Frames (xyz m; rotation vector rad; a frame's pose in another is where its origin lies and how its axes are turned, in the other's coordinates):
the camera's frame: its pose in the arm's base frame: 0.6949 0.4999 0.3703 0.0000 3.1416 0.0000
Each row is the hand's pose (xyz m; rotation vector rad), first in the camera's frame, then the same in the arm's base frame.
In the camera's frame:
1: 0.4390 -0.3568 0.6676 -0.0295 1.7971 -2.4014
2: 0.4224 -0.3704 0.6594 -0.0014 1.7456 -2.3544
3: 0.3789 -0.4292 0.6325 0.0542 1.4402 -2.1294
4: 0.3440 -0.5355 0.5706 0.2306 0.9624 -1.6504
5: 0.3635 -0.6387 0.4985 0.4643 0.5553 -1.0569
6: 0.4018 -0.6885 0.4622 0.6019 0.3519 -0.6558
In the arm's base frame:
1: 0.2559 0.1431 -0.2973 1.8531 -0.1647 -0.0228
2: 0.2725 0.1295 -0.2891 1.8578 -0.2445 -0.0011
3: 0.3160 0.0707 -0.2622 1.8911 -0.6694 0.0481
4: 0.3509 -0.0356 -0.2003 1.7715 -1.4394 0.2475
5: 0.3314 -0.1388 -0.1282 1.3362 -2.1729 0.5870
6: 0.2931 -0.1886 -0.0919 0.8968 -2.5230 0.8231

